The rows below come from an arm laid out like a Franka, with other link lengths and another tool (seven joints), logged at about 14 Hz.
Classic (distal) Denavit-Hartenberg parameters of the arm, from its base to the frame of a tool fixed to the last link. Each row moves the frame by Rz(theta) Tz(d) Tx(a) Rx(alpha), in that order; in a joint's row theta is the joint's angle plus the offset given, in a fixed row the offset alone. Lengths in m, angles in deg.
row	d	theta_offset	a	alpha
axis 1	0.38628	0	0	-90
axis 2	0	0	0	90
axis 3	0.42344	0	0.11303	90
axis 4	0	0	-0.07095	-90
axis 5	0.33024	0	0	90
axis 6	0	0	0.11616	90
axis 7	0.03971	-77.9	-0.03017	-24.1
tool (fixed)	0.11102	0	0	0
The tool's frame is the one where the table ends.
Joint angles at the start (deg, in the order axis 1, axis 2, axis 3, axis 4, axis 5, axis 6, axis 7):
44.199, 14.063, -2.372, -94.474, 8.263, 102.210, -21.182
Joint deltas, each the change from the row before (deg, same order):
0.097, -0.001, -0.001, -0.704, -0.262, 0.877, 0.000
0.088, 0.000, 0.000, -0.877, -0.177, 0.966, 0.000
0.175, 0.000, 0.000, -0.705, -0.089, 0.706, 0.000
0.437, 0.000, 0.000, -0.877, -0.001, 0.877, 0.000
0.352, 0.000, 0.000, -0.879, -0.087, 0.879, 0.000
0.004, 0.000, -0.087, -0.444, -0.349, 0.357, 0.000
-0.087, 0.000, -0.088, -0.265, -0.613, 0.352, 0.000
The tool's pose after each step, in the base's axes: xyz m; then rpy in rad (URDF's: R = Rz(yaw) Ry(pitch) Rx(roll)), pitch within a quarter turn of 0, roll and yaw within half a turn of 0. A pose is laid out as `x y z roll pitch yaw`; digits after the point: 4 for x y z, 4 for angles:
0.5222 0.4611 0.5679 2.8101 -0.1375 2.4166
0.5217 0.4610 0.5630 2.8091 -0.1337 2.4171
0.5201 0.4617 0.5589 2.8095 -0.1317 2.4191
0.5163 0.4648 0.5538 2.8097 -0.1309 2.4248
0.5131 0.4669 0.5487 2.8100 -0.1288 2.4296
0.5137 0.4652 0.5460 2.8123 -0.1227 2.4295
0.5158 0.4628 0.5448 2.8120 -0.1121 2.4300

